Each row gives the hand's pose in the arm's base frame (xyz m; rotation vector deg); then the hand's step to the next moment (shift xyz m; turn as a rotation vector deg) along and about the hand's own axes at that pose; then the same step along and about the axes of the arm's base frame.
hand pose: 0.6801 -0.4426 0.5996 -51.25 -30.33 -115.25
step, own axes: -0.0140 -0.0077 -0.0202 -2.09 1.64 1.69
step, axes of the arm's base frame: -0.0090 -0.0013 -0.0241 2.84 1.30 -0.41
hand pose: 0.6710 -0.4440 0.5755 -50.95 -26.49 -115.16
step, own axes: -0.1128 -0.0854 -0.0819 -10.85 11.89 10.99
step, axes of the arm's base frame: -0.0632 0.0615 -0.1376 18.46 6.22 -0.67
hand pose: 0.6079 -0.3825 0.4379 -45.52 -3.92 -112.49
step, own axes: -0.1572 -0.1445 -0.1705 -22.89 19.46 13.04
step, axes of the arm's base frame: -0.1540 0.1342 -0.1815 29.31 12.33 -7.84
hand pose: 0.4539 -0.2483 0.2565 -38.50 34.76 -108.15
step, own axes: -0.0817 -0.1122 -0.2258 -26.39 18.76 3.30
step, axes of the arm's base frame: -0.1985 0.1428 -0.1023 23.40 16.92 -15.02
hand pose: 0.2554 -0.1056 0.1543 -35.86 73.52 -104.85
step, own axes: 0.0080 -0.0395 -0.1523 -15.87 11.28 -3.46
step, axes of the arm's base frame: -0.1334 0.0816 -0.0190 9.92 13.09 -11.01
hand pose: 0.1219 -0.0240 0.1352 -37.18 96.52 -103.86
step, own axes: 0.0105 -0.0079 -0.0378 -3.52 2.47 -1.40
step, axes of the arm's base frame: -0.0344 0.0201 0.0043 1.76 3.36 -2.46
